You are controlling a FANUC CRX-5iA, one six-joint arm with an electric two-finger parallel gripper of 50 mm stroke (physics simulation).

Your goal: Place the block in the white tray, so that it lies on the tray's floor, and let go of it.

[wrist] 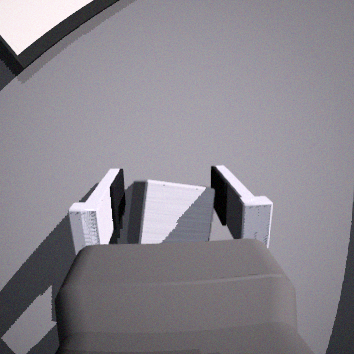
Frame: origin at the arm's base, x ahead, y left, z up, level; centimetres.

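Seen in the pictures: gripper, fingertip midpoint: [167, 185].
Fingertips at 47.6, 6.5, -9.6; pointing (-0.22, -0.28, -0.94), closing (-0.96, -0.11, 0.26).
Observation:
A point is followed by its place in that frame, as x, y, z.
The block [167, 215] @(48.3, 8.0, -6.9) is pale and lies on the grey surface at the lower middle of the wrist view, partly in shadow and slightly turned. Its near end is hidden behind the gripper's housing. My gripper [167, 185] @(47.6, 6.5, -9.6) is open, with one finger on each side of the block. Grey surface shows between the block and each finger, with a wider gap on the left than on the right, so it is not gripped. A bright white area with a dark edge, seemingly the white tray [35, 20] @(57.0, -3.2, -10.5), shows in part at the upper left, well apart from the block.
The grey surface [200, 90] @(45.6, 0.2, -10.7) spans most of the view and has a curved edge at the right, with a darker area beyond it. A dark shadow falls across the lower left. The gripper's brown-grey housing covers the bottom middle.

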